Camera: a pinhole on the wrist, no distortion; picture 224 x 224 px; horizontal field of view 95.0 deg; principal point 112.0 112.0 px. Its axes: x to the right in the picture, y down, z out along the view. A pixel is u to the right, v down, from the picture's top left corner.
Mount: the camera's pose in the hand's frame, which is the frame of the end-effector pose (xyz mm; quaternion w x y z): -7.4 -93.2 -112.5 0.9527 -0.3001 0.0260 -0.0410
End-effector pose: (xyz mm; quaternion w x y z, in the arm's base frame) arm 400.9 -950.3 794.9 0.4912 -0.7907 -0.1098 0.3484
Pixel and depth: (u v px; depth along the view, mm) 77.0 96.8 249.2
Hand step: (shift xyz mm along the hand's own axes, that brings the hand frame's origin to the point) -75.8 26.6 114.8
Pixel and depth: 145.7 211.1 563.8
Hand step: 252.7 655.1 31.9
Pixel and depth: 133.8 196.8 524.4
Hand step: 169.4 548.9 65.3
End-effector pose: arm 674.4 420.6 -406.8 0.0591 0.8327 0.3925 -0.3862
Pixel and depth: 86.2 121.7 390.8
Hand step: -73.9 168.8 188.6
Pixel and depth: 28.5 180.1 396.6
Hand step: -282.7 377.8 69.1
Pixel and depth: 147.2 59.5 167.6
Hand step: 56.9 -73.1 72.5
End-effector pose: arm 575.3 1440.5 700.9 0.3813 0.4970 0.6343 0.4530
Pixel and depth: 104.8 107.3 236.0
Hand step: -7.1 34.0 87.3
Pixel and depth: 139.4 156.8 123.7
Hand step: 38.0 18.3 -43.1
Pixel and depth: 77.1 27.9 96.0
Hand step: -37.7 -99.7 12.0
